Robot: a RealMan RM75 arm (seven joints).
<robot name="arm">
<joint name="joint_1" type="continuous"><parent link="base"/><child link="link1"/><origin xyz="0 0 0.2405"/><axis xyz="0 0 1"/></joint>
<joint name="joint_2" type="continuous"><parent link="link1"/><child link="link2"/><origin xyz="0 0 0"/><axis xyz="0 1 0"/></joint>
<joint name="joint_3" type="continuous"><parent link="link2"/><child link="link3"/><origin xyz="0 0 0.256"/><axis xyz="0 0 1"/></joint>
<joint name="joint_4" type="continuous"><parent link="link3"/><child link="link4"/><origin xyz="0 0 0"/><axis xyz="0 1 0"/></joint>
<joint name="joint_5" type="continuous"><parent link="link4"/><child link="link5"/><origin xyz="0 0 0.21"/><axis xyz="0 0 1"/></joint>
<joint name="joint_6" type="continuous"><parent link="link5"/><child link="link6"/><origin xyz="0 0 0"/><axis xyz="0 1 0"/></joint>
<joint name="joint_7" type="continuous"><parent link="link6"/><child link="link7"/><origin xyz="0 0 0.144"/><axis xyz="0 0 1"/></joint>
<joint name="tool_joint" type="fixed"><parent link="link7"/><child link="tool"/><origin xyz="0 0 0"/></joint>
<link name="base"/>
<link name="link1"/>
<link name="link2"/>
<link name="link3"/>
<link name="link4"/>
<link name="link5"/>
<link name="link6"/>
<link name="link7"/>
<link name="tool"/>
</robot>
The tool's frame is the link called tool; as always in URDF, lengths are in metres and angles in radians. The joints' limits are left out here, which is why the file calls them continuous.
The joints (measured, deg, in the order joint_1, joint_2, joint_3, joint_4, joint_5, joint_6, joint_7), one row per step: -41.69 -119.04 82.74 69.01 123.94 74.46 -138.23; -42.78 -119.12 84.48 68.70 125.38 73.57 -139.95; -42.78 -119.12 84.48 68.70 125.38 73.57 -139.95; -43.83 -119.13 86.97 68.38 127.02 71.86 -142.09; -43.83 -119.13 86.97 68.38 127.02 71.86 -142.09; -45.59 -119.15 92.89 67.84 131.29 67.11 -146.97; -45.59 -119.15 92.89 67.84 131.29 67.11 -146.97; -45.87 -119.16 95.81 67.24 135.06 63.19 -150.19; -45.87 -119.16 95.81 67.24 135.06 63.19 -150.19; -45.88 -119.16 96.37 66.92 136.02 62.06 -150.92; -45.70 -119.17 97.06 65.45 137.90 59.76 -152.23; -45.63 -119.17 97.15 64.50 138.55 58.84 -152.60; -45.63 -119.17 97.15 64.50 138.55 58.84 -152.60; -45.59 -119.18 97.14 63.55 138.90 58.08 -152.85; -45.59 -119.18 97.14 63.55 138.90 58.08 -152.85
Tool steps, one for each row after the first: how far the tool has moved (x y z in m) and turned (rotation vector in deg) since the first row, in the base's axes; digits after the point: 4 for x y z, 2 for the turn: 0.0043 0.0006 -0.0061 0.05 1.69 -0.19; 0.0043 0.0006 -0.0061 0.05 1.69 -0.19; 0.0085 0.0015 -0.0135 0.60 3.64 -0.49; 0.0085 0.0015 -0.0135 0.60 3.64 -0.49; 0.0149 0.0037 -0.0296 3.14 7.90 -1.62; 0.0149 0.0037 -0.0296 3.14 7.90 -1.62; 0.0121 0.0089 -0.0358 6.51 10.29 -1.64; 0.0121 0.0089 -0.0358 6.51 10.29 -1.64; 0.0105 0.0108 -0.0368 7.52 10.77 -1.54; 0.0023 0.0155 -0.0388 9.46 11.84 -0.46; -0.0026 0.0178 -0.0395 10.15 12.30 0.21; -0.0026 0.0178 -0.0395 10.15 12.30 0.21; -0.0070 0.0195 -0.0403 10.62 12.58 0.93; -0.0070 0.0195 -0.0403 10.62 12.58 0.93
